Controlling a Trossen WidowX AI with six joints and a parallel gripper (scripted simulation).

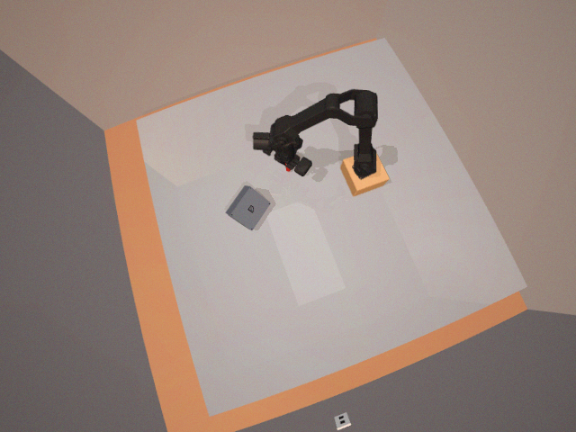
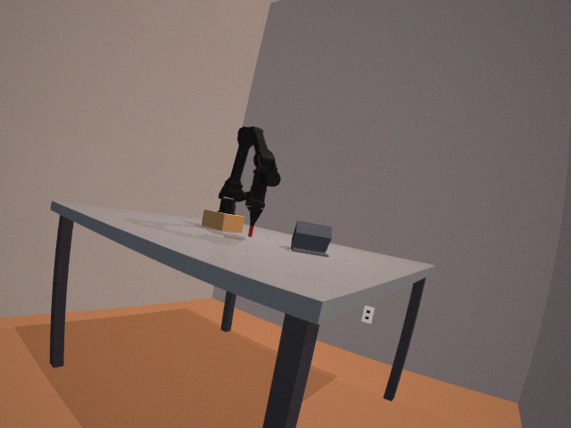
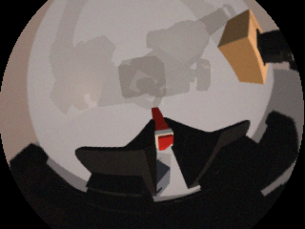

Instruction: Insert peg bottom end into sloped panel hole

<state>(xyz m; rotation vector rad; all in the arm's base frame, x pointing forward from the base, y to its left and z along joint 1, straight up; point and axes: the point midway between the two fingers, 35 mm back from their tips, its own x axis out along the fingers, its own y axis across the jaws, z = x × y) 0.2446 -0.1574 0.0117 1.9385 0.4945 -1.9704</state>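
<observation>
My gripper tip is now 210 mm short of the sloped panel and 80 mm to the right of it. The rest, counted from my gripper tip: red peg: 20 mm above.
</observation>
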